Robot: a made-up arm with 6 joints.
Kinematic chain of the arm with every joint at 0, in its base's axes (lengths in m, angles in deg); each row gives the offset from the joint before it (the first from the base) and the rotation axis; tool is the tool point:
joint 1: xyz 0 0 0.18 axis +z
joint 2: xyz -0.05 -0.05 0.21 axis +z
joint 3: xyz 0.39 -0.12 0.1 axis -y
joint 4: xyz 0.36 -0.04 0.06 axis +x
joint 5: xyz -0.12 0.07 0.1 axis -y
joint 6: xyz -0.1 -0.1 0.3 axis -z
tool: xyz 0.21 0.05 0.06
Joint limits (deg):
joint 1: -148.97..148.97
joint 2: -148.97..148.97
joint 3: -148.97..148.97
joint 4: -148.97..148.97
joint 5: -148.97..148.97
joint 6: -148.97..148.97
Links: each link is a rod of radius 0.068 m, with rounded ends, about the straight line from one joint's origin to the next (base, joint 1, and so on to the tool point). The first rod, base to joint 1, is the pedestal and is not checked.
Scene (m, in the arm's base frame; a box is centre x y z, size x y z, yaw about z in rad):
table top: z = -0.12
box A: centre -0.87 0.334 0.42 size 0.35 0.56 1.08 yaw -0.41
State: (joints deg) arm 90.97 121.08 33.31 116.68 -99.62 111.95
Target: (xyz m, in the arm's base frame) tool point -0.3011 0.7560 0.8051
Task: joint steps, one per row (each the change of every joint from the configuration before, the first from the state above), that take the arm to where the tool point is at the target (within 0.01 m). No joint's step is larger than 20 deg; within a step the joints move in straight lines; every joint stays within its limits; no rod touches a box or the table.
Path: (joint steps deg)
1: 2.69 -0.79 17.82 3.50 -3.31 -7.52
2: 2.68 -0.78 17.81 3.50 -3.30 -7.52
3: 2.69 -0.79 17.82 3.51 -3.31 -7.52
4: 2.69 -0.79 17.82 3.50 -3.30 -7.52
5: 2.69 -0.79 17.81 3.50 -3.31 -7.52
6: 2.68 -0.78 17.82 3.50 -3.30 -7.51
7: -16.78 -6.83 -17.02 -3.51 -5.90 -2.91
8: -16.79 -6.82 -17.03 -3.52 -5.91 -2.90
9: -16.78 -6.82 -17.02 -3.52 -5.90 -2.90
10: -16.78 -6.83 -17.02 -3.52 -5.91 -2.90
11: -16.79 -6.82 -17.02 -3.52 -5.90 -2.90
12: 10.69 -8.21 -4.66 -2.30 13.08 18.23
13: 10.69 -8.22 -4.65 -2.30 13.08 18.24

